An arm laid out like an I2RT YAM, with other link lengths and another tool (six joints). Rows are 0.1 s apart.
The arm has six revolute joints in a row. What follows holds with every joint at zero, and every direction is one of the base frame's. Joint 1 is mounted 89.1 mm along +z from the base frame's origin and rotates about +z. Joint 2 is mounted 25.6 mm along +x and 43.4 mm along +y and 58.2 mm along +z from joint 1 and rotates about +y. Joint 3 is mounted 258.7 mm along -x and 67.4 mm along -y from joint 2 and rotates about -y. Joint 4 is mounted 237.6 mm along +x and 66.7 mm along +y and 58.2 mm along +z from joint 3 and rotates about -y. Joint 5 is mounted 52.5 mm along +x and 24.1 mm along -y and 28.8 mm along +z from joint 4 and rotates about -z. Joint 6 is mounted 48.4 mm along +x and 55.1 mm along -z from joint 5 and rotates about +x. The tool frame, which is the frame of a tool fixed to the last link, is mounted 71 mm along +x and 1 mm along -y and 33 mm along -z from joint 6; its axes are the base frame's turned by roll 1.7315, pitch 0.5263 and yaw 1.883 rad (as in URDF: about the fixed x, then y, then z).
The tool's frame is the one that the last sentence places.
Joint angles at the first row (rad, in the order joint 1, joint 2, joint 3, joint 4, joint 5, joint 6):
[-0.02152 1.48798 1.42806 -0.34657 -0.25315 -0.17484]
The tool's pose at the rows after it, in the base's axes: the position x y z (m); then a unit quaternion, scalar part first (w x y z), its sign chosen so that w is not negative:
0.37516, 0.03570, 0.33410, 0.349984, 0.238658, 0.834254, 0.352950
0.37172, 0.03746, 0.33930, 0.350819, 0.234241, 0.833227, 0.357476
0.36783, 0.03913, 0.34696, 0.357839, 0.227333, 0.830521, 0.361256
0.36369, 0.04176, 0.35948, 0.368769, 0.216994, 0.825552, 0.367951
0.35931, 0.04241, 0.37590, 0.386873, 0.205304, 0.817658, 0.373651
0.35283, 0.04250, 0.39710, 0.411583, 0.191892, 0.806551, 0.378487
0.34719, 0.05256, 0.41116, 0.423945, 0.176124, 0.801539, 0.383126
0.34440, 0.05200, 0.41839, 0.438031, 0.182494, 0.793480, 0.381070
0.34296, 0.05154, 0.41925, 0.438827, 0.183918, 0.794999, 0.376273
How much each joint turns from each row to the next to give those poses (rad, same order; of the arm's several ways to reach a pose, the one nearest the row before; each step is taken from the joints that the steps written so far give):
[0.00462 -0.01073 0.01232 -0.01697 0.00005 0.00150]
[0.00156 -0.01225 0.00617 -0.01072 -0.00918 0.00152]
[0.00304 -0.01842 0.00454 -0.00306 -0.00463 -0.00151]
[0.00464 -0.01994 0.01687 -0.00460 -0.00765 -0.00001]
[-0.00002 -0.02299 0.02301 -0.00005 -0.00615 -0.00309]
[0.00001 -0.02909 0.03067 0.00003 -0.00154 -0.00458]
[0.03524 -0.01539 0.02609 -0.00459 0.01832 -0.00307]
[0.00924 -0.01382 0.00471 0.00761 0.03376 0.00919]
[0.00306 -0.00156 0.00604 -0.01215 0.01076 -0.00608]

